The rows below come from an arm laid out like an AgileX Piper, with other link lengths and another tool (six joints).
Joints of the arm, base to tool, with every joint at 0 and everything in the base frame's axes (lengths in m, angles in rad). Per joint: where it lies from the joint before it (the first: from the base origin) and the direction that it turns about. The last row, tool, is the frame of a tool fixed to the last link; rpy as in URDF.
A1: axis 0 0 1 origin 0 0 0.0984
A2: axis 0 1 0 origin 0 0 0
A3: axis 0 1 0 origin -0.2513 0 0.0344
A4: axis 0.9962 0 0.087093 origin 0.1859 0 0.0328
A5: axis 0 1 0 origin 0 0 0
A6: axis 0.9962 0 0.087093 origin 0.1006 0 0.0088
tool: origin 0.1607 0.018 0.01 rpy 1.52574 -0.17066 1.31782
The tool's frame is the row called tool.
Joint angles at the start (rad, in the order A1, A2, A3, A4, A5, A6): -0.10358, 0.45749, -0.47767, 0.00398, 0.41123, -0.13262
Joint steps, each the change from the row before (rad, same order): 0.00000, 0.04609, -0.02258, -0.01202, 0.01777, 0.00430; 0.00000, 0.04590, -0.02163, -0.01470, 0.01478, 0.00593; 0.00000, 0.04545, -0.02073, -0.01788, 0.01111, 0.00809; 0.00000, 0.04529, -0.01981, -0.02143, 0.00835, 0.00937; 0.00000, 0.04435, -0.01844, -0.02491, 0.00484, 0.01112; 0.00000, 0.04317, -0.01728, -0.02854, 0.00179, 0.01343; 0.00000, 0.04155, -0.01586, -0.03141, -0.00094, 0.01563; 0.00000, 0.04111, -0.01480, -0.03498, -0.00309, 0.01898; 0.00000, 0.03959, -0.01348, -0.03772, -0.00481, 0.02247
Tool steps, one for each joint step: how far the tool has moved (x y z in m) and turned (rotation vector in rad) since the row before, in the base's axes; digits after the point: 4 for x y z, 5 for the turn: 0.0038, -0.0017, -0.0051, -0.00358, 0.04187, -0.00255; 0.0039, -0.0021, -0.0049, -0.00502, 0.03974, -0.00340; 0.0041, -0.0026, -0.0045, -0.00665, 0.03660, -0.00436; 0.0042, -0.0031, -0.0044, -0.00938, 0.03476, -0.00486; 0.0044, -0.0036, -0.0042, -0.01177, 0.03175, -0.00529; 0.0045, -0.0040, -0.0038, -0.01385, 0.02864, -0.00573; 0.0046, -0.0043, -0.0035, -0.01526, 0.02555, -0.00591; 0.0048, -0.0046, -0.0035, -0.01626, 0.02367, -0.00644; 0.0048, -0.0047, -0.0033, -0.01637, 0.02120, -0.00694
